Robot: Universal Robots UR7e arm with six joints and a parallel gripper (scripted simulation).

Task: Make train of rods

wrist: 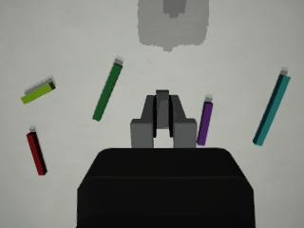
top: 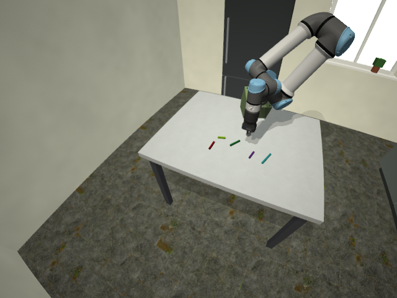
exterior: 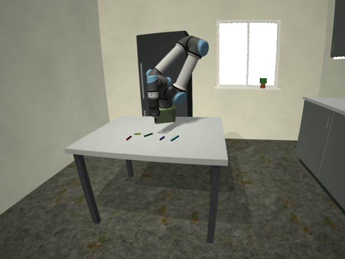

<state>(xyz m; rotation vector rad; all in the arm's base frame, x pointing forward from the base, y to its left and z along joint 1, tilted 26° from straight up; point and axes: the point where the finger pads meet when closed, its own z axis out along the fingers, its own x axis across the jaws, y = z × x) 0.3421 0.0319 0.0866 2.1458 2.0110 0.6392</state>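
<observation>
Now: the grey rod 1 cm below my hand. From my hand the other things lie so: green rod (1 cm ahead, 7 cm to the right, 11 cm below); then turquoise rod (4 cm ahead, 15 cm to the left, 11 cm below); then purple rod (5 cm ahead, 6 cm to the left, 11 cm below).
</observation>
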